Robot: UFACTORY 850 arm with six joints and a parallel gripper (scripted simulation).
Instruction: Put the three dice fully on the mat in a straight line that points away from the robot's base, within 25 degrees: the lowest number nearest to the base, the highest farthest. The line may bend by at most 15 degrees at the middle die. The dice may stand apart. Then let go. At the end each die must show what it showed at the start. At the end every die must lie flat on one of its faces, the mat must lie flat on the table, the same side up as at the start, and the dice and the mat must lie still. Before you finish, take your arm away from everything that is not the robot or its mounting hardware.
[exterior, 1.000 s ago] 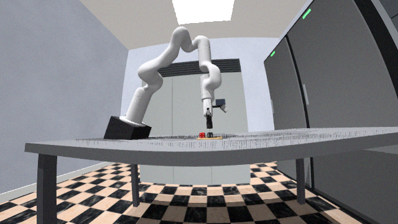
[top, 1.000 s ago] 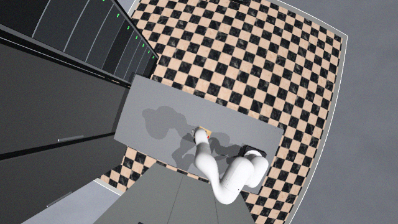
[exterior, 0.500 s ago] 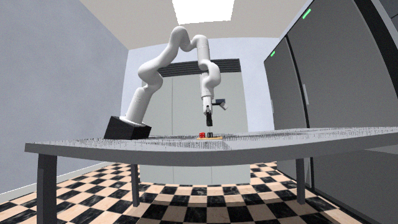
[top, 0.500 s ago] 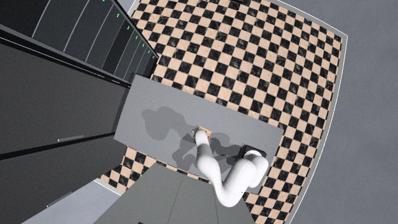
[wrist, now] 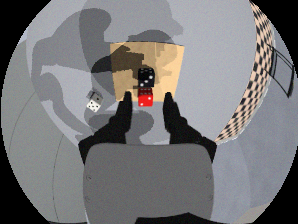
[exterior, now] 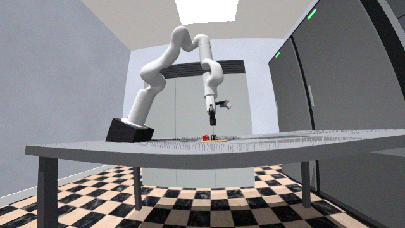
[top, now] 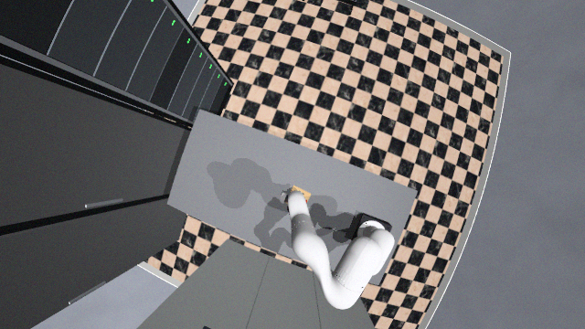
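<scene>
Right now the white die is 5 cm behind my hand, 13 cm to the left of it and 9 cm below it. From my hand the other things lie so: tan mat: 11 cm below; then red die: 5 cm behind, 1 cm to the left, 9 cm below; then black die: 9 cm below.
</scene>
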